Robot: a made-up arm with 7 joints.
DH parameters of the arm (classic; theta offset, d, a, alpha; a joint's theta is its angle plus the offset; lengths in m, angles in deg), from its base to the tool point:
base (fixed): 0 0.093 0 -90
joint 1: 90 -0.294 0.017 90
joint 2: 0 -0.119 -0.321 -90
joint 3: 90 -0.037 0.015 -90
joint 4: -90 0.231 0.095 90
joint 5: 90 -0.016 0.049 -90
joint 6: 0 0.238 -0.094 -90
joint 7: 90 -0.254 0.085 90
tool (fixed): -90 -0.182 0 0
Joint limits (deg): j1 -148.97..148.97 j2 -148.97..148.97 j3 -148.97..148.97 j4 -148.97..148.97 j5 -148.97..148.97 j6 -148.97..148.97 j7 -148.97..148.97
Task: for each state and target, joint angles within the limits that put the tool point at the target. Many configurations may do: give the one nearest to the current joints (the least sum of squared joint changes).
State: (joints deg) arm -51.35 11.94 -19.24 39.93 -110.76 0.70 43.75
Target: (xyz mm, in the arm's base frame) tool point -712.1 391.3 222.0
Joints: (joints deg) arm -56.49 -30.45 -21.74 43.44 -123.86 4.68 62.70
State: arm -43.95 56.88 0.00 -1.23 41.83 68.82 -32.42
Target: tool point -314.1 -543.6 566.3
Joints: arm -50.66 23.55 0.24 15.35 39.77 55.01 -31.48
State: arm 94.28 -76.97 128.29 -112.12 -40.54 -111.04 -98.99
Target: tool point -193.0 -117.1 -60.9
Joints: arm 79.61 -108.94 126.19 -111.20 -63.95 -129.92 -111.73
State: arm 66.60 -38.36 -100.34 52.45 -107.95 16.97 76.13
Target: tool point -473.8 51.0 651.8
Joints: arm 57.71 -42.51 -104.35 54.88 -111.97 20.25 78.23
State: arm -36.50 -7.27 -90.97 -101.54 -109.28 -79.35 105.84
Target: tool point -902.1 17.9 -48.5
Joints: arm -37.65 -23.48 -80.00 -100.15 -114.78 -89.22 99.77
